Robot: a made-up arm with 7 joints.
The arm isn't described. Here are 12 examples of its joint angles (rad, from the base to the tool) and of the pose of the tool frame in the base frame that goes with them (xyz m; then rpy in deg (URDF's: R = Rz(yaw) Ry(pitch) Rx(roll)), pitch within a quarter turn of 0, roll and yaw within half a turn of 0).
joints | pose
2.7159 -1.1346 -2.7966 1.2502 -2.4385 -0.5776 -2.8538 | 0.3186 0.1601 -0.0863 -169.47 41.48 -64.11
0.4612 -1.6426 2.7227 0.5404 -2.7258 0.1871 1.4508 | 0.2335 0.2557 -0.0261 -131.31 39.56 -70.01
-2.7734 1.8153 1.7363 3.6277 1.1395 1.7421 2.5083 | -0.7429 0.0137 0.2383 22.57 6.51 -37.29
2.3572 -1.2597 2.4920 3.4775 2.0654 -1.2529 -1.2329 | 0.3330 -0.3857 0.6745 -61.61 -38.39 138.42
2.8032 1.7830 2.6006 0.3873 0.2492 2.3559 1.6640 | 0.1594 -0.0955 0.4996 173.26 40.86 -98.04
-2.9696 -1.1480 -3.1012 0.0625 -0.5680 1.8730 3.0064 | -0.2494 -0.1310 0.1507 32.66 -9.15 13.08
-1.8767 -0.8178 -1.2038 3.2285 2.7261 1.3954 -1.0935 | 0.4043 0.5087 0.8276 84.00 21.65 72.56
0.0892 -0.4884 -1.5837 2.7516 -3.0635 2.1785 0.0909 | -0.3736 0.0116 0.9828 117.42 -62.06 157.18
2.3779 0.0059 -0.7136 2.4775 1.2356 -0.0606 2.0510 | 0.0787 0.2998 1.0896 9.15 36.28 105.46
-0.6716 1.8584 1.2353 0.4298 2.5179 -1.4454 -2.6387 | -0.0441 0.2097 0.2146 -101.18 19.67 105.61
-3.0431 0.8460 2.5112 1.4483 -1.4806 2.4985 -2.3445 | 0.0293 -0.4071 0.6881 -142.66 25.34 67.21
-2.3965 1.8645 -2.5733 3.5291 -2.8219 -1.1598 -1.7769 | -0.4269 -0.3889 0.0403 77.91 -32.08 -78.03
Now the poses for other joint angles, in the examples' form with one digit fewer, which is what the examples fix.
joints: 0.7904 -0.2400 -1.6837 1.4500 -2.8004 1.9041 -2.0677
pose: 0.256 -0.557 0.687 -9.7 32.9 -178.8
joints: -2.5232 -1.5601 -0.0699 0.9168 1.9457 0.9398 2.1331
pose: -0.061 -0.045 0.924 -8.1 45.2 -76.6
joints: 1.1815 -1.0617 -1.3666 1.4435 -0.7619 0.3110 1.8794
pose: 0.544 -0.400 0.608 -102.7 32.9 -102.3
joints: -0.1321 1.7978 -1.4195 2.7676 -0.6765 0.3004 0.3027
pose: 0.805 -0.220 0.063 95.2 20.6 48.3
